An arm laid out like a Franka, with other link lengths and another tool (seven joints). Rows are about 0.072 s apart.
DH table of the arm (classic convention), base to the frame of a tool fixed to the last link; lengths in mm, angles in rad. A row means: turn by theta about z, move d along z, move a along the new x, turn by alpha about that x. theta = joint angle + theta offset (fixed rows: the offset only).
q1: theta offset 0; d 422.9; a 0; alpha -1.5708
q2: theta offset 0; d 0; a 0; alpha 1.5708
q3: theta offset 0; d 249.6; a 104; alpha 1.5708
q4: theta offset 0; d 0; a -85.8; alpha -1.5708
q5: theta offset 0; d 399.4; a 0; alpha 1.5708
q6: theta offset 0; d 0; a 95.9; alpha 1.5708
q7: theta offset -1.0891; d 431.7; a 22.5; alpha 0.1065
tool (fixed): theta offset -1.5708; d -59.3; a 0; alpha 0
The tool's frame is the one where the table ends.
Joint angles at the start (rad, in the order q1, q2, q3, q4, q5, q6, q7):
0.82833, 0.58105, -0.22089, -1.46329, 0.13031, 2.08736, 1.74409
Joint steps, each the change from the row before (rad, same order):
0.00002, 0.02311, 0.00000, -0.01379, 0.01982, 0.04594, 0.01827
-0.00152, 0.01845, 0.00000, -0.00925, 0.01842, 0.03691, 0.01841
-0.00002, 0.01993, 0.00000, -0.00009, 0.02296, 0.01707, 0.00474
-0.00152, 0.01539, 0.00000, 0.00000, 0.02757, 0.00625, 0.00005
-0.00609, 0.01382, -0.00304, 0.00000, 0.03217, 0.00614, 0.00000
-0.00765, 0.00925, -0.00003, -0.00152, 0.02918, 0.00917, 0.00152
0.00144, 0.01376, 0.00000, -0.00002, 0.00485, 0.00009, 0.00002
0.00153, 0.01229, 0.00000, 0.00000, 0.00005, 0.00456, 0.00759
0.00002, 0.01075, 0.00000, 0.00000, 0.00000, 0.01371, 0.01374
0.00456, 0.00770, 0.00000, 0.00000, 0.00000, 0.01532, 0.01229
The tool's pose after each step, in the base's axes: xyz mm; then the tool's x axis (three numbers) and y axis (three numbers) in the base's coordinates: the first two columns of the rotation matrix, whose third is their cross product. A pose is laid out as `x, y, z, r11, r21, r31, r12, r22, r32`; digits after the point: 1 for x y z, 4 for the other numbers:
612.5, 434.2, 91.2, 0.0919, 0.9838, 0.1536, 0.9938, -0.1004, 0.0484
614.3, 436.0, 77.5, 0.1216, 0.9781, 0.1688, 0.9902, -0.1314, 0.0482
611.6, 438.6, 64.9, 0.1397, 0.9740, 0.1784, 0.9882, -0.1485, 0.0367
606.8, 440.2, 54.3, 0.1587, 0.9694, 0.1872, 0.9862, -0.1648, 0.0174
605.4, 438.4, 45.1, 0.1872, 0.9621, 0.1984, 0.9817, -0.1905, -0.0021
605.3, 438.0, 38.9, 0.2146, 0.9532, 0.2128, 0.9763, -0.2158, -0.0179
600.4, 436.0, 28.8, 0.2182, 0.9543, 0.2041, 0.9757, -0.2172, -0.0277
597.8, 433.9, 20.4, 0.2254, 0.9543, 0.1964, 0.9742, -0.2237, -0.0312
599.2, 432.7, 14.3, 0.2389, 0.9511, 0.1956, 0.9708, -0.2382, -0.0275
600.0, 435.4, 10.6, 0.2461, 0.9487, 0.1987, 0.9688, -0.2469, -0.0210

